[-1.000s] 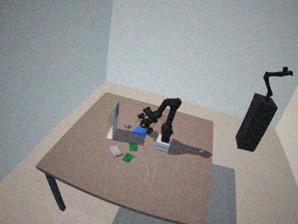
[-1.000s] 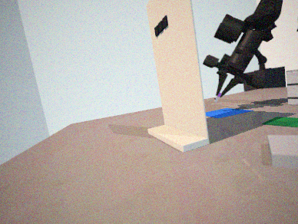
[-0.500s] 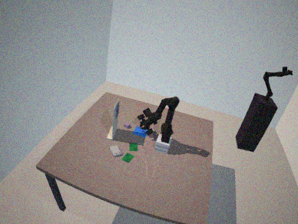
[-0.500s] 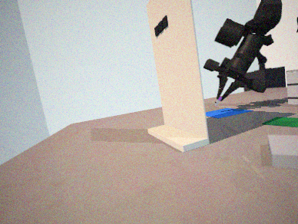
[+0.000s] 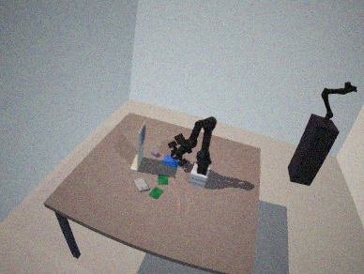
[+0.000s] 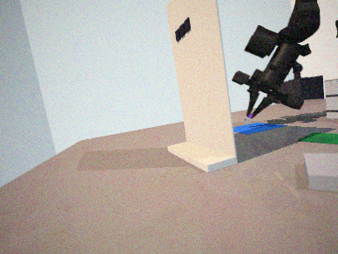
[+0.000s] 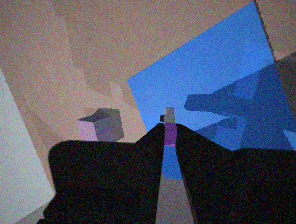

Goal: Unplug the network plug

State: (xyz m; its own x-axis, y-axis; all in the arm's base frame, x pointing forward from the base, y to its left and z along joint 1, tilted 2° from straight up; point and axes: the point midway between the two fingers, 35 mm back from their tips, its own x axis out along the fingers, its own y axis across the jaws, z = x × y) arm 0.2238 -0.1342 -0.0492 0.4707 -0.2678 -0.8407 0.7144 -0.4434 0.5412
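My gripper tip is 1 cm past the blue marked square and 3 cm above it. Also, from my gripper tip: network plug: right at my gripper tip; cream panel: 21 cm ahead, 12 cm to the left, 11 cm above; grey cube: 13 cm ahead, 2 cm to the right, 2 cm below.
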